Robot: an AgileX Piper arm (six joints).
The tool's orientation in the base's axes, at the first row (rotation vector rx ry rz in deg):
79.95, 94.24, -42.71
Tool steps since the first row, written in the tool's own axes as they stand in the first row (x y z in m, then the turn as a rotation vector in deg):
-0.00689, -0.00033, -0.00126, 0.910, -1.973, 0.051
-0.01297, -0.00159, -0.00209, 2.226, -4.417, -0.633
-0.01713, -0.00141, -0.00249, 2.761, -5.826, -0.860
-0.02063, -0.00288, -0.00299, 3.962, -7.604, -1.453
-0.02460, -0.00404, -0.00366, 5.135, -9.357, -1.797
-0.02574, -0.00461, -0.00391, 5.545, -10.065, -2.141
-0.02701, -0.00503, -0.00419, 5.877, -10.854, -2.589
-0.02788, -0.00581, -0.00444, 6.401, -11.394, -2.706
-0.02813, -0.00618, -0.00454, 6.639, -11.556, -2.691
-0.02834, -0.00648, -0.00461, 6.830, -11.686, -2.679
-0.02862, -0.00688, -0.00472, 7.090, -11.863, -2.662
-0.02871, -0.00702, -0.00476, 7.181, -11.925, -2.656
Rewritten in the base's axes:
-0.00035, -0.00231, 0.00661, -1.946, -0.012, -0.968
-0.00155, -0.00478, 0.01224, -4.524, 0.701, -1.976
-0.00132, -0.00641, 0.01609, -5.967, 0.862, -2.440
-0.00274, -0.00797, 0.01928, -7.872, 1.580, -3.342
-0.00387, -0.00954, 0.02300, -9.698, 2.076, -4.335
-0.00444, -0.01000, 0.02407, -10.477, 2.421, -4.583
-0.00487, -0.01045, 0.02529, -11.355, 2.800, -4.719
-0.00565, -0.01082, 0.02611, -11.926, 3.041, -5.162
-0.00603, -0.01093, 0.02635, -12.089, 3.109, -5.390
-0.00633, -0.01103, 0.02654, -12.220, 3.164, -5.572
-0.00673, -0.01116, 0.02681, -12.398, 3.238, -5.821
-0.00688, -0.01120, 0.02690, -12.460, 3.264, -5.908

